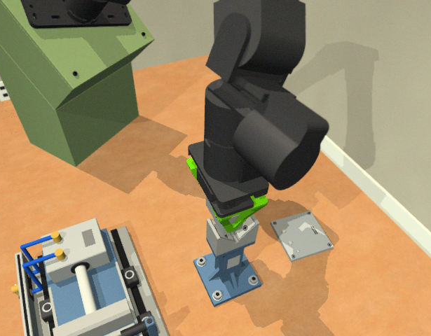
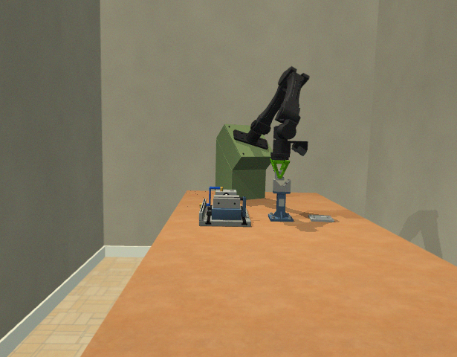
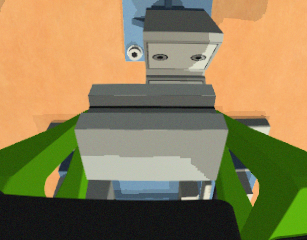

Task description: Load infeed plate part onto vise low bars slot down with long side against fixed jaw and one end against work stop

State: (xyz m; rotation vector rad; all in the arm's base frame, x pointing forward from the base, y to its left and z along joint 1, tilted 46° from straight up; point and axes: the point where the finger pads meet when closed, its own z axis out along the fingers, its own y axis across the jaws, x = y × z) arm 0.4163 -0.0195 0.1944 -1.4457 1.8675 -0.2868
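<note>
Now: the grey part 10 mm to the left of my hand. From my hand the other things lie so: moving jaw 210 mm to the right, 100 mm below, 20 mm ahead; work stop 170 mm to the right, 90 mm below, 60 mm ahead; white cylinder rod 210 mm to the right, 100 mm below, 30 mm behind.
</note>
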